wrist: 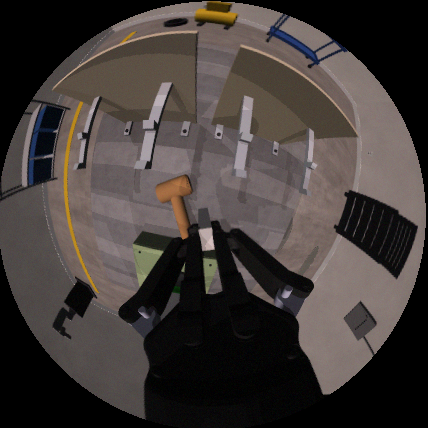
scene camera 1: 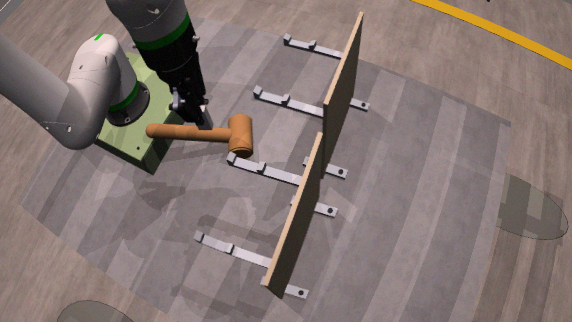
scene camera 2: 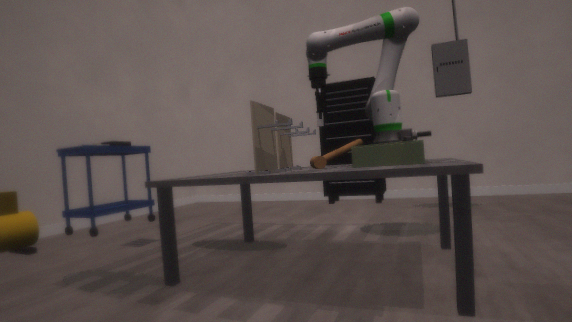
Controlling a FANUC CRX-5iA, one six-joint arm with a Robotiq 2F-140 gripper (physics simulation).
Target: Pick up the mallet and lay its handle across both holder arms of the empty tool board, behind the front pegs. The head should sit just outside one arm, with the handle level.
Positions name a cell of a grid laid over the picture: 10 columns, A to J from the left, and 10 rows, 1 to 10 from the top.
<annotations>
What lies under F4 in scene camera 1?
A wooden tool board.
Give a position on a wooden mallet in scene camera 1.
At E5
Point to a wooden mallet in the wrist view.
E5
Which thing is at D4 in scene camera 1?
The gripper.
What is the gripper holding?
Nothing.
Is the gripper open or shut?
Shut.
</annotations>
